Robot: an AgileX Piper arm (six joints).
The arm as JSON. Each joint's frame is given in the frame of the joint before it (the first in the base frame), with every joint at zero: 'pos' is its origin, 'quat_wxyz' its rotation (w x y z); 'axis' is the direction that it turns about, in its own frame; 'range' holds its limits. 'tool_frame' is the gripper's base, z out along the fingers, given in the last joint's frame.
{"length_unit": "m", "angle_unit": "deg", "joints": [
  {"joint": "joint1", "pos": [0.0, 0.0, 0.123], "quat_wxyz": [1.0, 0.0, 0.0, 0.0], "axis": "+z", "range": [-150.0, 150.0]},
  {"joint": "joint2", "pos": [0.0, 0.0, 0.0], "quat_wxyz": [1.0, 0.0, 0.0, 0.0], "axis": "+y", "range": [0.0, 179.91]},
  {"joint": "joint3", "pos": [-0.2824, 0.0, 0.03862], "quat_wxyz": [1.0, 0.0, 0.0, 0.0], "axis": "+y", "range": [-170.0, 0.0]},
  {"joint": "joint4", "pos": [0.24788, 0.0, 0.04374], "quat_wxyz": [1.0, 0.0, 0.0, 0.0], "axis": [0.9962, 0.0, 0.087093], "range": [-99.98, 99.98]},
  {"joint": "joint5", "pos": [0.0, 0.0, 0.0], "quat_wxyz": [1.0, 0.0, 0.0, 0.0], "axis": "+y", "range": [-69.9, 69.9]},
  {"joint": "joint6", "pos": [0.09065, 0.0, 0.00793], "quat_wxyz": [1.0, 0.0, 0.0, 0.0], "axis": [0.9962, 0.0, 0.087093], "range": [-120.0, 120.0]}
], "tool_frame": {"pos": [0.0, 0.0, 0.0], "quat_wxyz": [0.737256, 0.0, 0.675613, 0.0]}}
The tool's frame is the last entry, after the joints.
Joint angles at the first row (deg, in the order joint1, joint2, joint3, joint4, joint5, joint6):
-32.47, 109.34, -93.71, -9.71, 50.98, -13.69
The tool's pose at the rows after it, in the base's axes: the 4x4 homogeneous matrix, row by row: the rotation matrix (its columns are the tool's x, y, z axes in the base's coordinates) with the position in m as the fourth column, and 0 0 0 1 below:
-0.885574 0.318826 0.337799 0.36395; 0.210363 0.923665 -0.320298 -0.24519; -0.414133 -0.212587 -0.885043 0.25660; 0 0 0 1
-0.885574 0.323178 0.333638 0.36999; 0.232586 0.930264 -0.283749 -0.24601; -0.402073 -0.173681 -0.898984 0.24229; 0 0 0 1
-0.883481 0.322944 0.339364 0.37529; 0.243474 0.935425 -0.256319 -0.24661; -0.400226 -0.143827 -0.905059 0.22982; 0 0 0 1
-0.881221 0.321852 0.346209 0.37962; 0.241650 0.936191 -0.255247 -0.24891; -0.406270 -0.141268 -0.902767 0.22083; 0 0 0 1
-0.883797 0.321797 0.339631 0.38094; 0.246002 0.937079 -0.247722 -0.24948; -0.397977 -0.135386 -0.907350 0.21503; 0 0 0 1
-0.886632 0.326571 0.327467 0.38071; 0.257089 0.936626 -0.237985 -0.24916; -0.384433 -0.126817 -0.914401 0.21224; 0 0 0 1
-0.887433 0.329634 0.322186 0.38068; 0.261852 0.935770 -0.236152 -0.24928; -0.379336 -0.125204 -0.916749 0.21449; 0 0 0 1
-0.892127 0.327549 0.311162 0.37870; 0.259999 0.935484 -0.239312 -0.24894; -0.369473 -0.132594 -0.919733 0.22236; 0 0 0 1
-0.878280 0.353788 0.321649 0.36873; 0.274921 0.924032 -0.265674 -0.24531; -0.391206 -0.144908 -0.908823 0.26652; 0 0 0 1
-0.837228 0.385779 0.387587 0.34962; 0.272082 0.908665 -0.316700 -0.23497; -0.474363 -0.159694 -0.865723 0.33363; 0 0 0 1
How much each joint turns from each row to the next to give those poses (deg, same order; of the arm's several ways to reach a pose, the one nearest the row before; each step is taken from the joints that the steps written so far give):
-0.49, 3.97, -2.76, 3.43, 0.00, -0.19
0.00, 2.05, -0.31, 2.09, -0.28, -0.14
0.00, 1.68, 0.01, 1.90, -1.06, -0.54
0.00, 1.34, -0.11, 0.30, -1.56, -0.17
0.00, 0.74, 0.00, 0.21, -0.13, 0.00
0.00, 0.33, -0.06, 0.14, 0.70, 0.35
0.00, 0.00, -0.57, -0.08, 0.91, 0.24
0.00, -0.61, -0.86, -0.59, 1.95, 0.07
-0.12, -3.97, -3.36, -0.89, 5.87, 1.36
-0.18, -6.31, -4.59, -0.17, 5.51, 0.84

